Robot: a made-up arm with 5 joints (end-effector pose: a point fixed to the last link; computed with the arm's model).
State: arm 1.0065 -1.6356 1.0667 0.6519 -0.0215
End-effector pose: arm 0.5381 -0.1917 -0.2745 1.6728 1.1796 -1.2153
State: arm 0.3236 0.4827 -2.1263 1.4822 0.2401
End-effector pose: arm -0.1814 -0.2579 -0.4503 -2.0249 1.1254 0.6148
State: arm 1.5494 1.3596 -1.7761 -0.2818 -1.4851
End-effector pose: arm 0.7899 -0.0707 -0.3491 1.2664 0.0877 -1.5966
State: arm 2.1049 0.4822 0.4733 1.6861 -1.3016
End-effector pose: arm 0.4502 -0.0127 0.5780 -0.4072 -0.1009 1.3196
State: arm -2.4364 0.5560 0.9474 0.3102 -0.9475
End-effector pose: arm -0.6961 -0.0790 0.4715 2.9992 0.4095 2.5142
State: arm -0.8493 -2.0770 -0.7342 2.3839 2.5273
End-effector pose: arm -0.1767 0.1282 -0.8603 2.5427 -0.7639 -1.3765
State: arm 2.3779 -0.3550 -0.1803 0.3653 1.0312
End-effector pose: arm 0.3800 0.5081 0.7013 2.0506 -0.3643 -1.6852
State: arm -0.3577 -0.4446 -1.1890 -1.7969 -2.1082
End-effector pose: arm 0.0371 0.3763 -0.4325 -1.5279 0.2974 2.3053
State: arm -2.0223 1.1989 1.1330 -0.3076 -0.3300
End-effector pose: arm -0.8983 0.1567 0.2159 1.9364 1.1563 1.8877
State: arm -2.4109 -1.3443 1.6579 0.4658 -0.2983
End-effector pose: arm -0.3861 -0.1471 0.6235 -2.3672 -1.0292 -0.9186
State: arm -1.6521 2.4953 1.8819 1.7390 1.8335
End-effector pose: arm -0.6740 0.7073 0.1876 3.0657 0.6564 -1.3062
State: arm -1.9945 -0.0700 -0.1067 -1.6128 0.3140
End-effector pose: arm -1.0660 0.3509 -0.0001 -0.0895 0.3732 -0.3395
